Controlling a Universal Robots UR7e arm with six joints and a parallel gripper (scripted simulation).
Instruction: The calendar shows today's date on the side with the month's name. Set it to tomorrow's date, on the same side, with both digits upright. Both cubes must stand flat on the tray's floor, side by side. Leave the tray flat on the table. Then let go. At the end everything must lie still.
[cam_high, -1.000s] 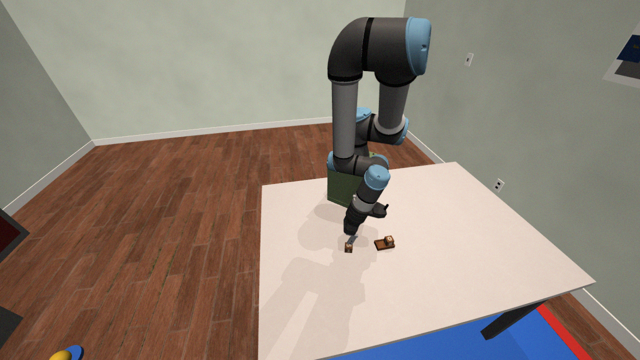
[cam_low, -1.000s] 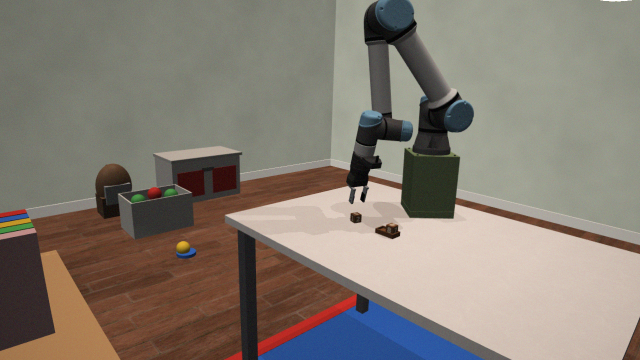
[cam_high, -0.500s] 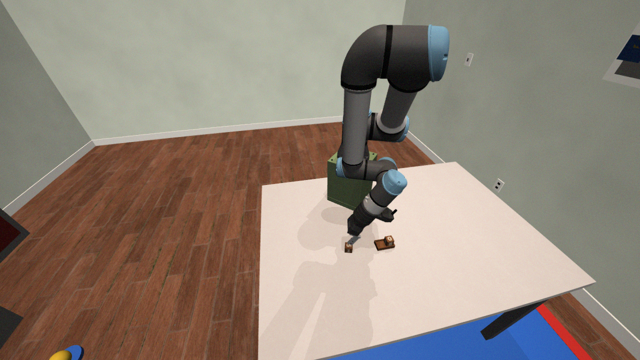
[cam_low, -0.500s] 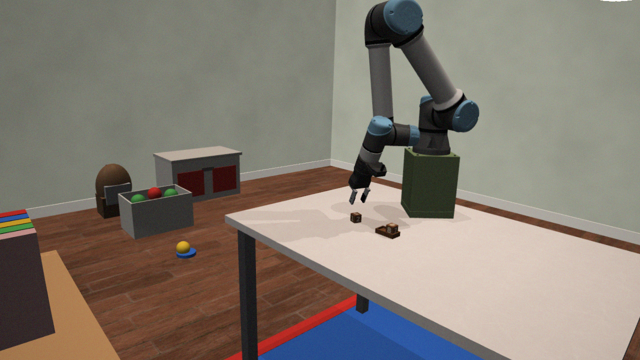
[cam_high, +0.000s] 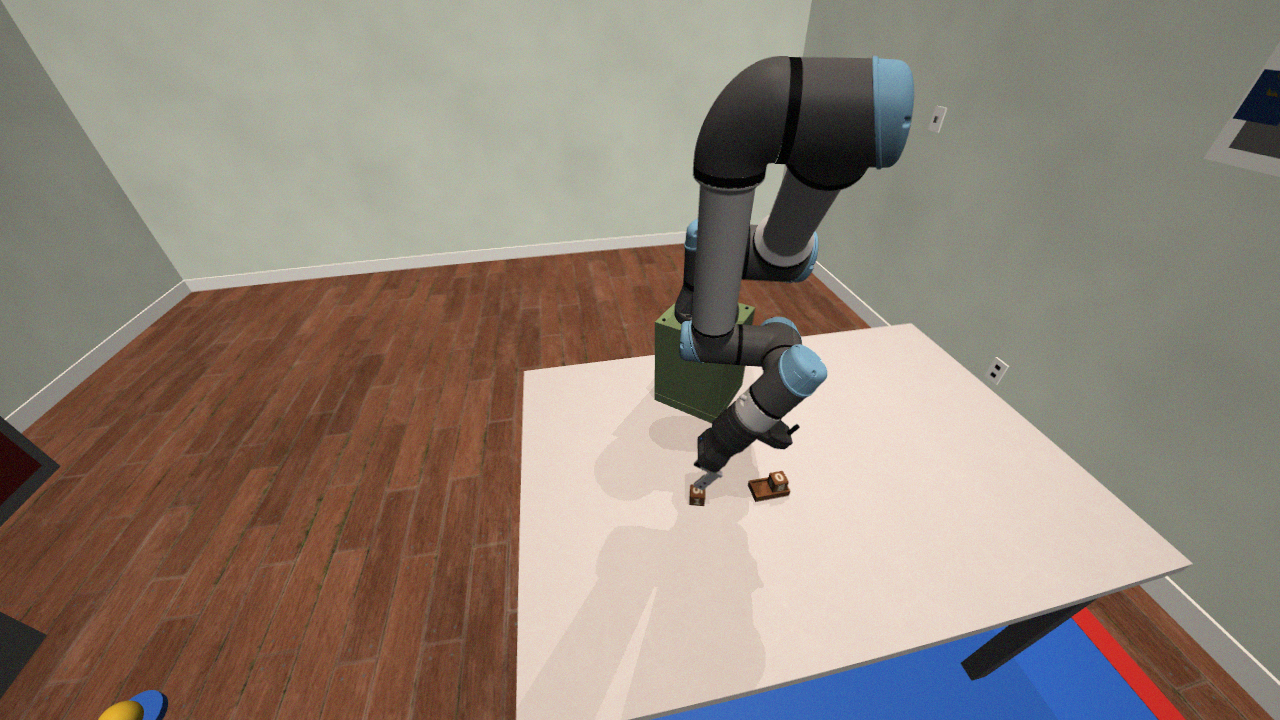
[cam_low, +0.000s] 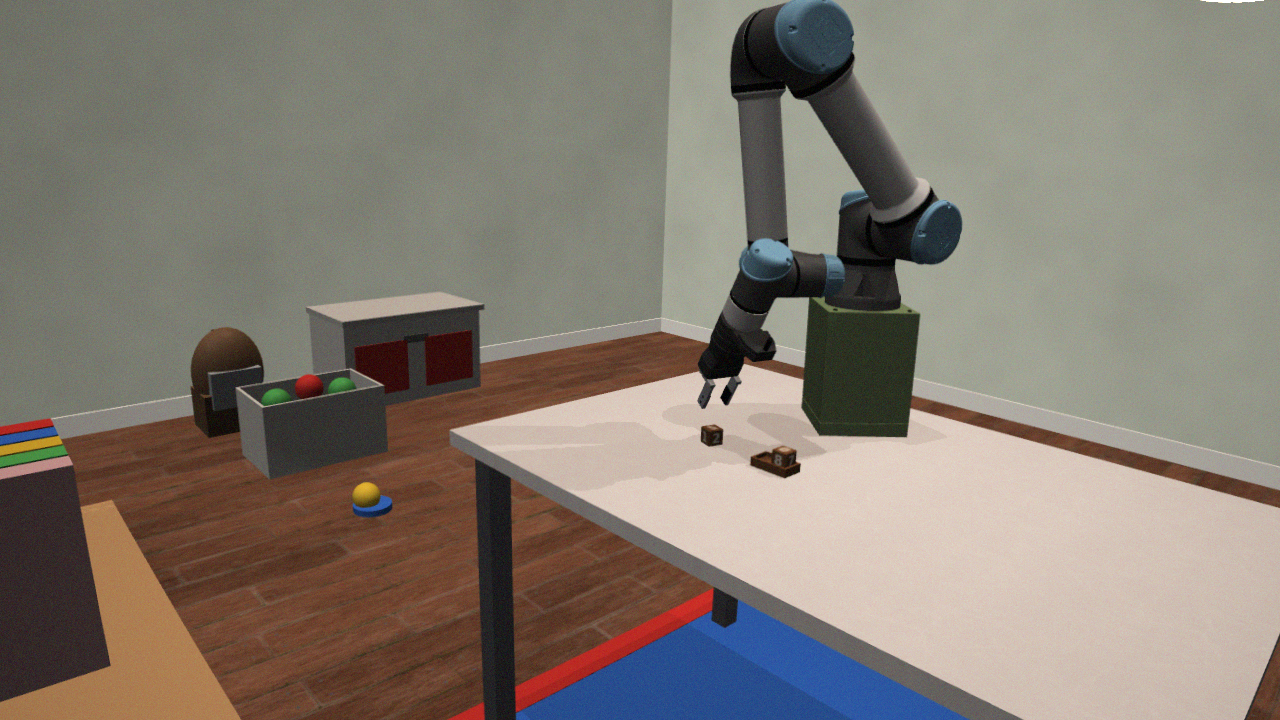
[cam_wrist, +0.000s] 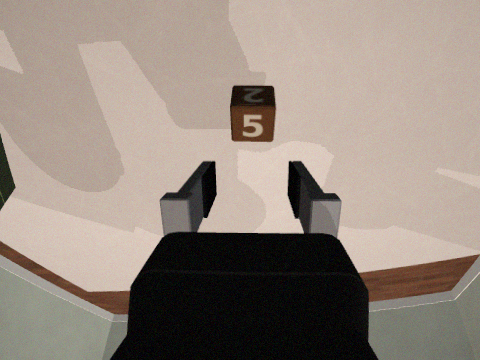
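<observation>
My hand is 80 mm above the brown cube and 10 mm to the left of it.
</observation>
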